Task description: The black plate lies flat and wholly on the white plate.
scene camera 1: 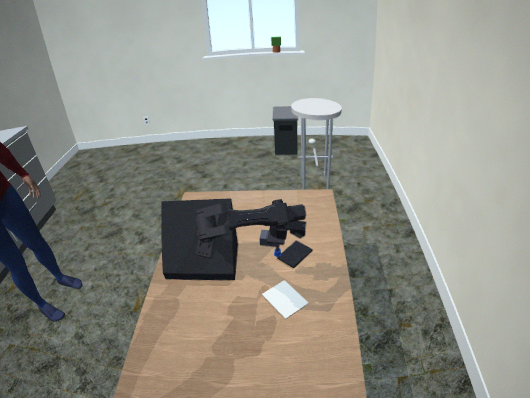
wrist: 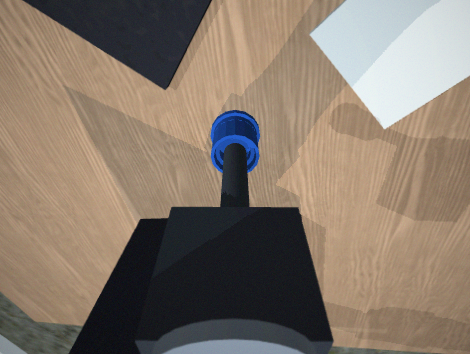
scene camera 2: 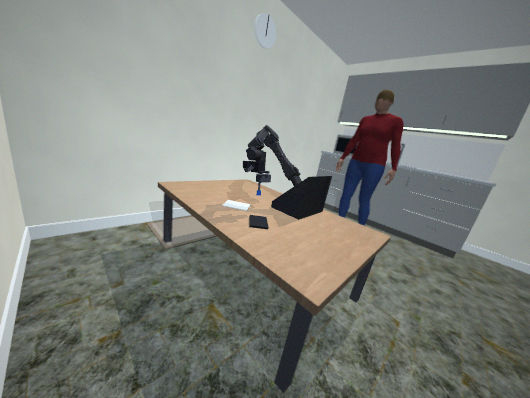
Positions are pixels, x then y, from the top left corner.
Labels:
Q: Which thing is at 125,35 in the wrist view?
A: A black plate.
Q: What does my suction cup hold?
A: Nothing.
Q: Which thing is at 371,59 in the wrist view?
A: A white plate.

